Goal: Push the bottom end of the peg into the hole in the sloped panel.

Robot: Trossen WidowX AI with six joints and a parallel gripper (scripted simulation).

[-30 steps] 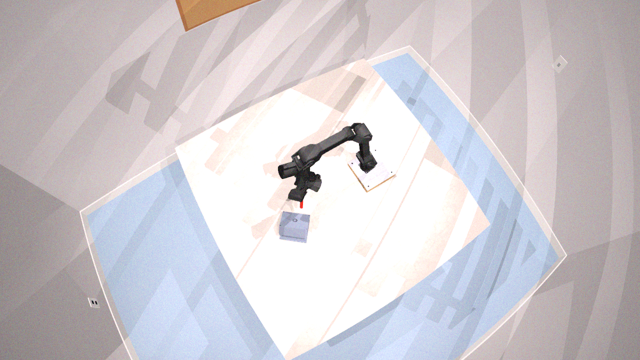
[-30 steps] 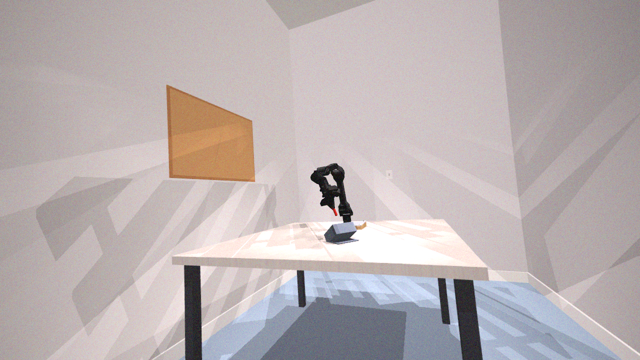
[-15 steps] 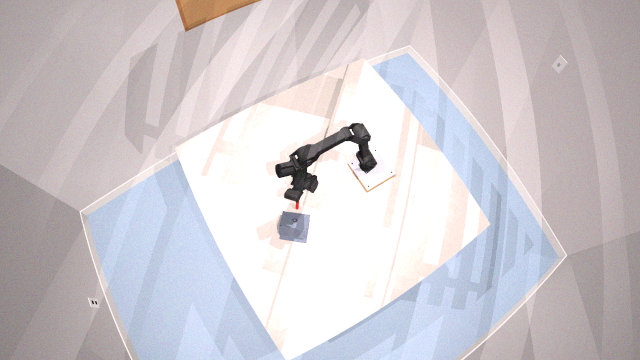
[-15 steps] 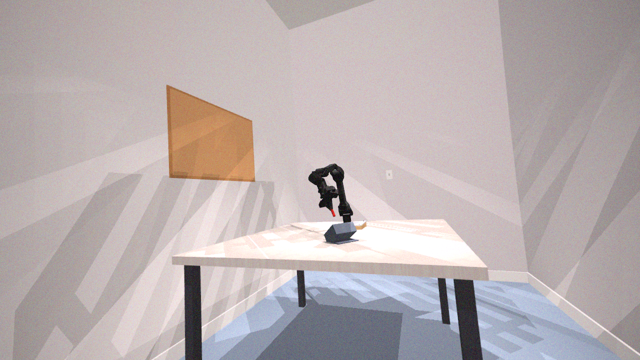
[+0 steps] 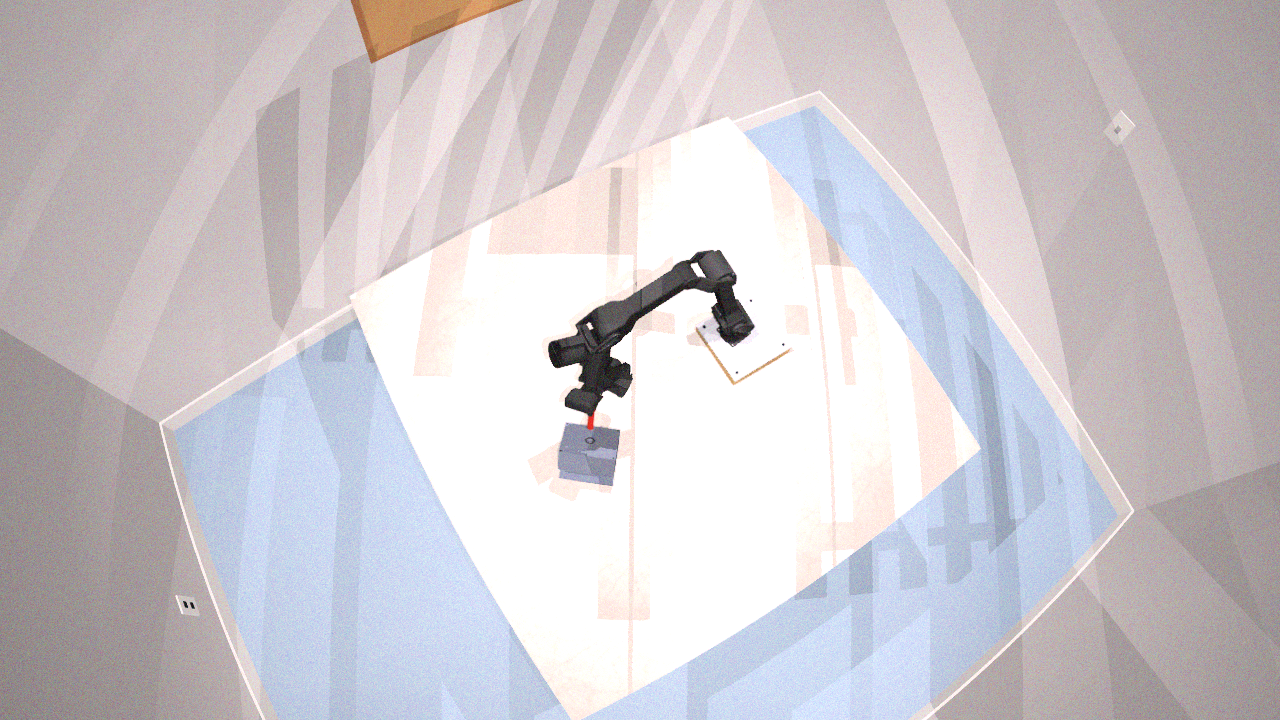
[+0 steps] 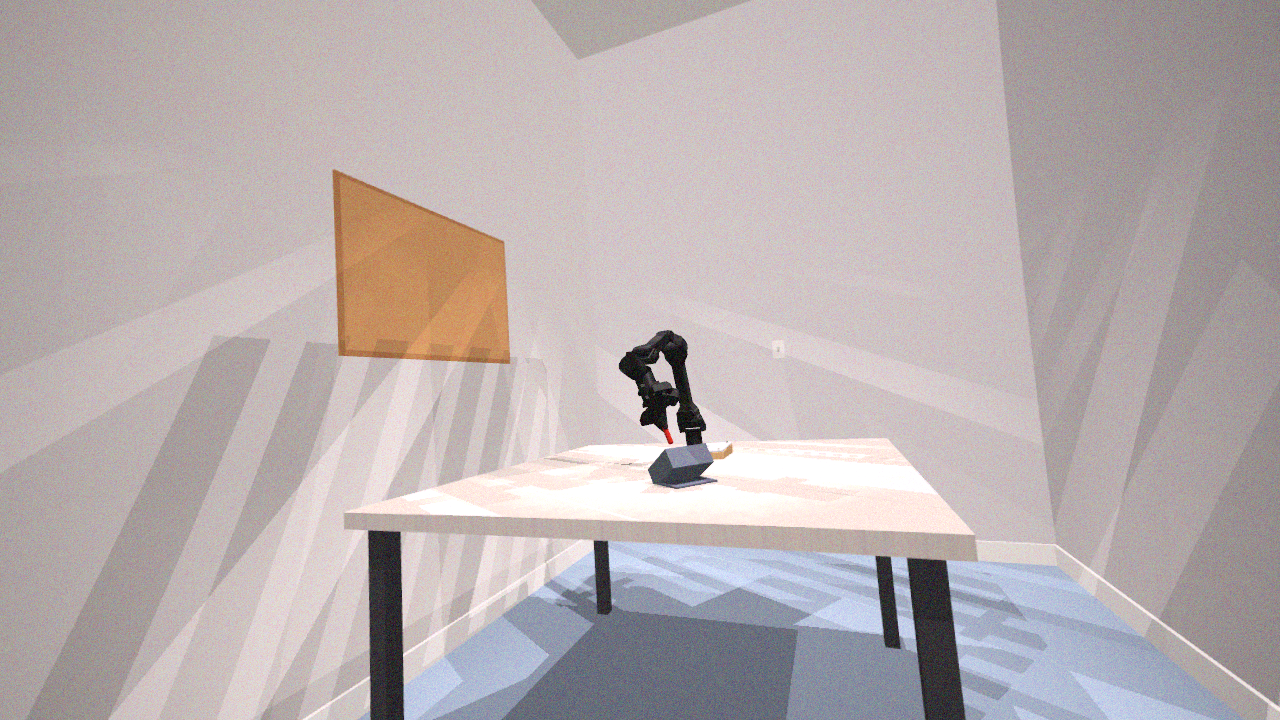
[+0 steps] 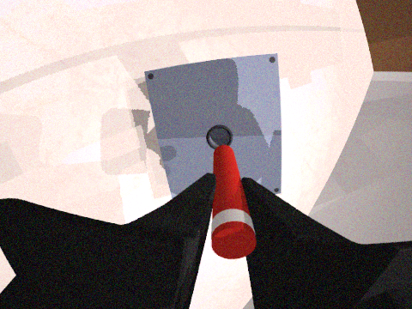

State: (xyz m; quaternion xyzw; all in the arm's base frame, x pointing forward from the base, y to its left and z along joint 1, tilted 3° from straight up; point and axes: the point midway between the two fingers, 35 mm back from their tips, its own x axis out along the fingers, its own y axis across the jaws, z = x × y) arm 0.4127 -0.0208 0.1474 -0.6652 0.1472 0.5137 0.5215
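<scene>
The grey sloped panel lies 90 mm below my gripper tip, 40 mm to the left of it and 40 mm ahead of it. Also, from my gripper tip: red peg 10 mm to the right, 10 mm behind, 10 mm above.
</scene>
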